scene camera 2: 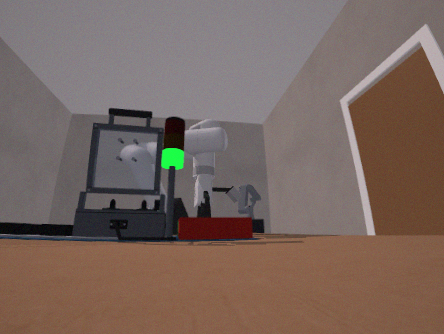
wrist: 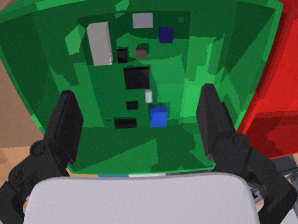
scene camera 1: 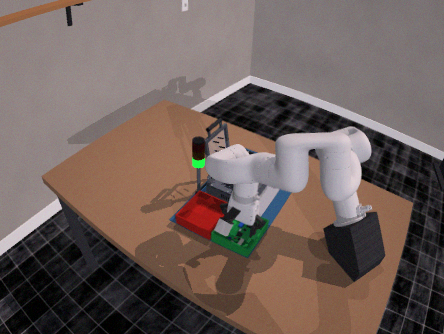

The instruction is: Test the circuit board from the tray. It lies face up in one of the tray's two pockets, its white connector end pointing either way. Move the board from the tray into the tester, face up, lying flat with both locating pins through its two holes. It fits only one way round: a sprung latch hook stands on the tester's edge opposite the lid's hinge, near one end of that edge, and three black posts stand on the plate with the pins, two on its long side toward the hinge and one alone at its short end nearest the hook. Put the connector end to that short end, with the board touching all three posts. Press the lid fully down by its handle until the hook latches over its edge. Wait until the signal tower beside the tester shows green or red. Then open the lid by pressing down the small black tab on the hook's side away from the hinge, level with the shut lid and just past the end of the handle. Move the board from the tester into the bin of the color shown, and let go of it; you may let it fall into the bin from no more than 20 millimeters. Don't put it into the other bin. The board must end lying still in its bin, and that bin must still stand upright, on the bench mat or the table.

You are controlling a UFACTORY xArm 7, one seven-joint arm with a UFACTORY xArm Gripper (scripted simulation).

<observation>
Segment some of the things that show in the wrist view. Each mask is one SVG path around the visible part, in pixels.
My gripper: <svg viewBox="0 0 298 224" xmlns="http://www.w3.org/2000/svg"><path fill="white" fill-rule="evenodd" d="M298 193L293 185L280 172L276 171L276 165L271 159L251 147L250 140L245 134L236 133L225 103L220 101L213 83L207 83L201 87L196 110L196 118L205 155L209 158L209 161L214 160L216 164L212 172L150 177L68 177L70 175L66 168L67 166L73 166L73 162L76 160L83 126L83 116L74 92L63 90L56 108L51 114L43 140L38 140L32 144L29 151L30 155L10 171L8 181L5 181L0 188L0 220L3 224L280 224L296 202ZM30 196L27 203L26 212L24 214L23 205L27 201L26 198ZM249 186L257 189L264 200L264 205L259 212L257 212Z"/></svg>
A green bin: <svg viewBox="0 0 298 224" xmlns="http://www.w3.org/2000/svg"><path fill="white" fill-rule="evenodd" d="M0 59L19 97L43 135L46 132L52 111L56 108L61 92L63 90L74 92L84 117L84 123L76 161L73 162L73 166L67 166L72 174L138 175L214 169L216 165L214 161L209 161L208 157L205 156L196 119L201 86L204 86L205 83L214 84L220 101L225 103L237 131L266 65L284 3L279 0L18 0L0 11ZM191 11L186 69L178 125L120 129L105 128L88 72L76 18L132 11Z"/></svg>
</observation>
